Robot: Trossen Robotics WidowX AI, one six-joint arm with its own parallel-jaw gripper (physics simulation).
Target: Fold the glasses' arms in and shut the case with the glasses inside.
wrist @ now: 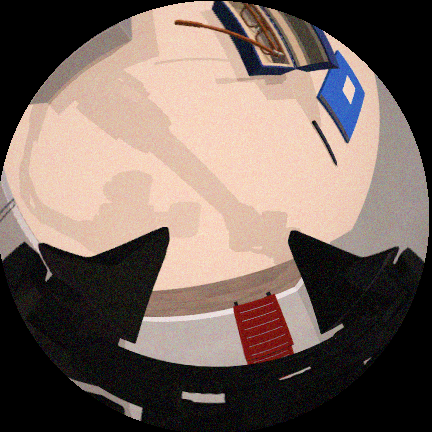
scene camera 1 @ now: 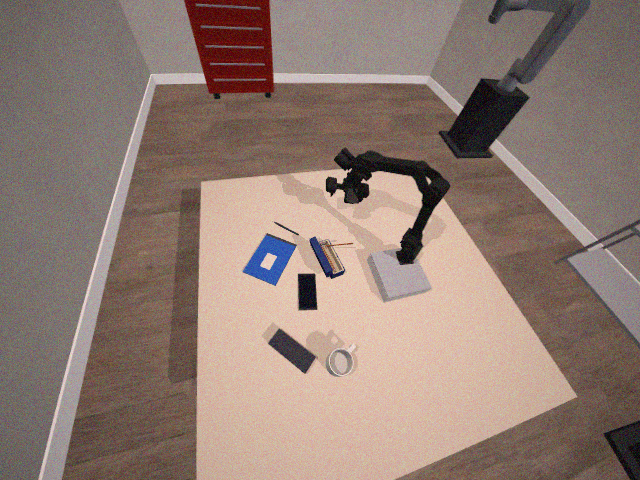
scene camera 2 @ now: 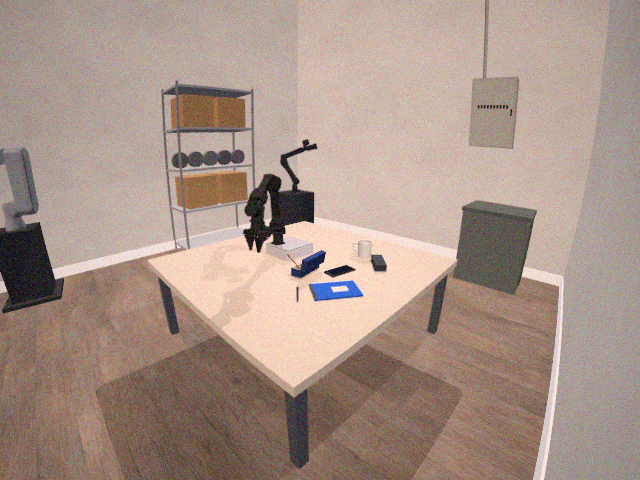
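Pixels of known places: gripper, fingertip midpoint: (wrist: 232, 235) (scene camera 1: 340, 197) (scene camera 2: 254, 251); arm's base at its link origin: (scene camera 1: 404, 257) (scene camera 2: 278, 243).
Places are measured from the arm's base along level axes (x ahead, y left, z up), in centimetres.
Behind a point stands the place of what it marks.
The blue glasses case (scene camera 1: 322, 258) @(x 36.6, y -1.4, z 3.7 cm) (scene camera 2: 313, 264) @(x 38.2, y -5.3, z -0.1 cm) (wrist: 233, 34) stands open on the table, its lid raised on the side toward the blue notebook. The brown glasses (scene camera 1: 343, 243) @(x 25.6, y -9.0, z 0.2 cm) (scene camera 2: 292, 260) @(x 27.1, y -9.6, z -0.2 cm) (wrist: 215, 29) @(x 25.7, y -9.4, z 0.0 cm) lie in the cream-lined tray. One arm sticks out over the case's outer wall, away from the lid. The other arm seems to lie along the lenses inside; the wrist view cuts off the case's far end. My gripper (scene camera 1: 341, 195) @(x 24.1, y -29.1, z 8.1 cm) (scene camera 2: 254, 250) @(x 24.1, y -29.1, z 8.1 cm) (wrist: 232, 235) @(x 24.1, y -29.1, z 8.1 cm) is open and empty, high above the table and well to one side of the case.
A blue notebook (scene camera 1: 282, 250) @(x 51.7, y -11.6, z -5.1 cm) (scene camera 2: 324, 293) @(x 56.6, y -14.9, z -5.1 cm) (wrist: 331, 97) @(x 49.6, y -12.6, z -5.1 cm) and a dark pen (scene camera 1: 285, 228) @(x 49.5, y -23.4, z -5.3 cm) (scene camera 2: 297, 293) @(x 49.2, y -23.7, z -5.1 cm) (wrist: 324, 142) @(x 47.9, y -23.1, z -5.3 cm) lie beyond the lid side. A phone (scene camera 1: 307, 291) @(x 43.2, y 8.3, z -5.1 cm) (scene camera 2: 339, 270) @(x 43.5, y 7.4, z -5.1 cm), a dark box (scene camera 1: 291, 350) @(x 51.6, y 29.2, z -2.4 cm) (scene camera 2: 378, 262) @(x 54.0, y 25.6, z -2.4 cm) and a mug (scene camera 1: 340, 362) @(x 35.2, y 35.2, z -5.1 cm) (scene camera 2: 364, 249) @(x 38.8, y 32.1, z -0.8 cm) are farther away. The grey base block (scene camera 1: 400, 279) @(x 5.3, y 9.6, z 0.0 cm) carries my arm.
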